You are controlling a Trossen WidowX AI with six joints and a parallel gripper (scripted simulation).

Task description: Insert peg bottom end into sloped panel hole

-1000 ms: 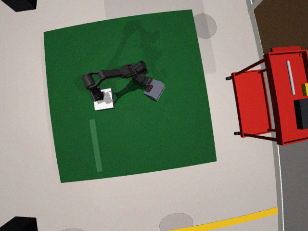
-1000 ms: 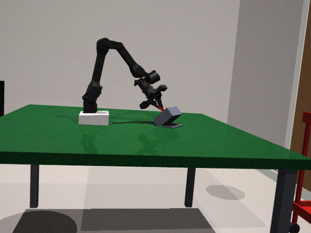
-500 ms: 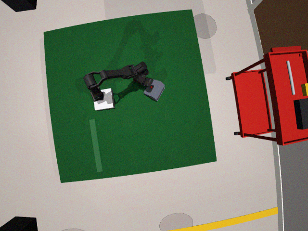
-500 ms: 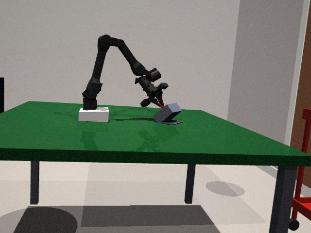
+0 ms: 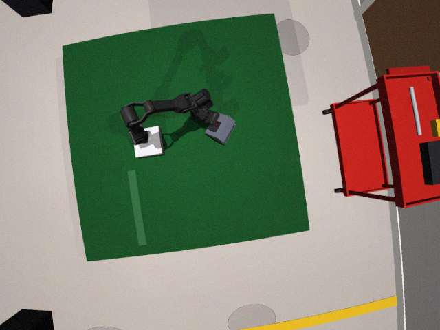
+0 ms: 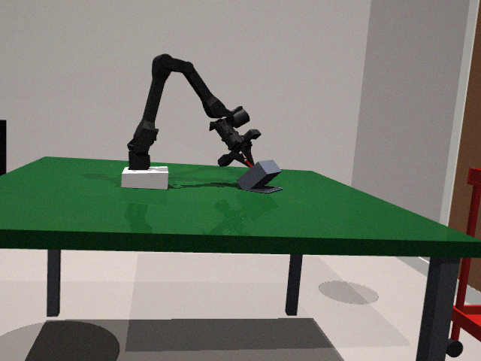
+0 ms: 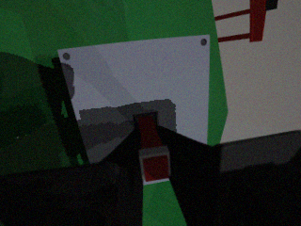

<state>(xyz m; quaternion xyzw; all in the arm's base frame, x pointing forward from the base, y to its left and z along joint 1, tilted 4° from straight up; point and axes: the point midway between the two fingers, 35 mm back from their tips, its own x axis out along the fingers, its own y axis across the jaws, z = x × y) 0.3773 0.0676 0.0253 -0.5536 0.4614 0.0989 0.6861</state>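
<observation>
Now: gripper tip 10 mm to the right of the red square peg, 10 mm below it and 10 mm past it. The rest, counted from my gripper tip: grey sloped panel (30 mm below, 30 mm ahead, 20 mm to the right).
</observation>
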